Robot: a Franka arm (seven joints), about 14 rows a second.
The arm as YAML. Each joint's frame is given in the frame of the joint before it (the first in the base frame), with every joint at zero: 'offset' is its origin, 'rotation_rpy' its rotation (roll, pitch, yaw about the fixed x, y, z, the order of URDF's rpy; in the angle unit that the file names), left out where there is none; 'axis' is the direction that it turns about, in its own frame. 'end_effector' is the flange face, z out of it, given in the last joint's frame.
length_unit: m
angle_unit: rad
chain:
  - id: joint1
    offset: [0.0, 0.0, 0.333]
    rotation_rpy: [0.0, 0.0, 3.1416]
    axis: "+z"
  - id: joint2
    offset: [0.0, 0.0, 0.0]
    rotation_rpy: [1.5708, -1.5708, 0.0]
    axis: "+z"
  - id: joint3
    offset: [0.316, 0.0, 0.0]
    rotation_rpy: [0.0, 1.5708, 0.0]
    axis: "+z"
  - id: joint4
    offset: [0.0, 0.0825, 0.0]
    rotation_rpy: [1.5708, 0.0, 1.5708]
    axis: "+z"
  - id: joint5
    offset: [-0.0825, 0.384, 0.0]
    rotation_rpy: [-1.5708, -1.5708, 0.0]
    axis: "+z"
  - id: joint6
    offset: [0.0, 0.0, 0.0]
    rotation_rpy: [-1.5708, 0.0, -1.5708]
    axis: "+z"
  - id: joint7
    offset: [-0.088, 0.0, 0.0]
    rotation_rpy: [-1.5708, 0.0, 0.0]
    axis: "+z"
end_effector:
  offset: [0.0, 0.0, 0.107]
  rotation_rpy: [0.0, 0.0, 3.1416]
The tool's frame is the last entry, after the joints.
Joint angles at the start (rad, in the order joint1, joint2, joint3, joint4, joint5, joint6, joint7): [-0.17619 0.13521 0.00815 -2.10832 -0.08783 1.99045 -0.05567]
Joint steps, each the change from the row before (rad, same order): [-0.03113 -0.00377 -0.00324 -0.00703 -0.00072 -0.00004 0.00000]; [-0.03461 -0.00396 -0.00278 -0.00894 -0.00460 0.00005 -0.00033]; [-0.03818 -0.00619 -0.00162 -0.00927 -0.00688 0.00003 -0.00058]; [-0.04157 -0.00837 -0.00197 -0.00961 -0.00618 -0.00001 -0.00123]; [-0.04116 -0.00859 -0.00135 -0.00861 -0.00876 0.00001 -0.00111]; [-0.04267 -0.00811 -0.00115 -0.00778 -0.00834 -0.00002 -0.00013]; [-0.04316 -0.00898 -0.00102 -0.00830 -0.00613 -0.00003 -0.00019]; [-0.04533 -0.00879 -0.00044 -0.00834 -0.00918 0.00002 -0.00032]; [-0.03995 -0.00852 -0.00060 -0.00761 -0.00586 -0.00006 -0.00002]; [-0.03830 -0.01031 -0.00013 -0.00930 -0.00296 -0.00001 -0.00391]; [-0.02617 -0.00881 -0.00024 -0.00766 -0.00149 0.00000 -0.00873]
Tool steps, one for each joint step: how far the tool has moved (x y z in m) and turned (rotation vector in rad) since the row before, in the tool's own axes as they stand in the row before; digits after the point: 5 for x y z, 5 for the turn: [-0.00398 0.01786 0.00294 0.00802 -0.00521 0.03269]; [-0.00459 0.01948 0.00390 0.00565 -0.00725 0.03349]; [-0.00519 0.02080 0.00315 0.00437 -0.00578 0.03469]; [-0.00592 0.02258 0.00256 0.00592 -0.00440 0.03804]; [-0.00578 0.02213 0.00207 0.00333 -0.00347 0.03618]; [-0.00578 0.02266 0.00220 0.00409 -0.00351 0.03859]; [-0.00610 0.02255 0.00223 0.00621 -0.00333 0.03979]; [-0.00630 0.02338 0.00259 0.00394 -0.00407 0.03988]; [-0.00576 0.02046 0.00221 0.00551 -0.00329 0.03657]; [-0.00616 0.01903 0.00209 0.00760 -0.00290 0.03183]; [-0.00469 0.01294 0.00122 0.00565 -0.00152 0.01611]
